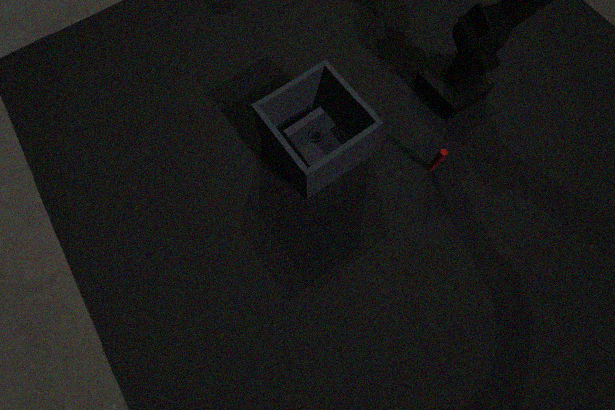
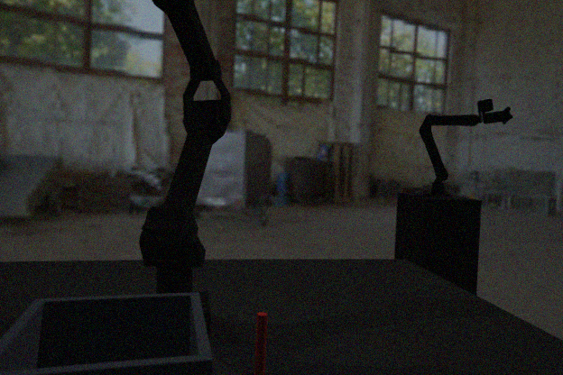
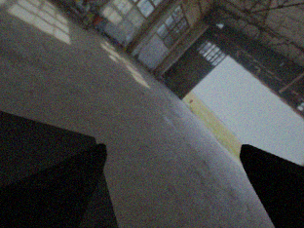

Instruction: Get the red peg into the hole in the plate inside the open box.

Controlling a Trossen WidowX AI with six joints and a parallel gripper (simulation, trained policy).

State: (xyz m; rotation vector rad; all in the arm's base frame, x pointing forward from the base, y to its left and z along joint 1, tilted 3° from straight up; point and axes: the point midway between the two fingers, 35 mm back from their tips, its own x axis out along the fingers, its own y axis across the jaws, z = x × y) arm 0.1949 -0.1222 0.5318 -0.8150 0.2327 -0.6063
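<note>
Right now the red peg is 530 mm below my gripper tip, 290 mm to the left of it and 50 mm behind it. Round my gripper tip: pale plate: 530 mm below, 130 mm to the left, 120 mm ahead.
</note>
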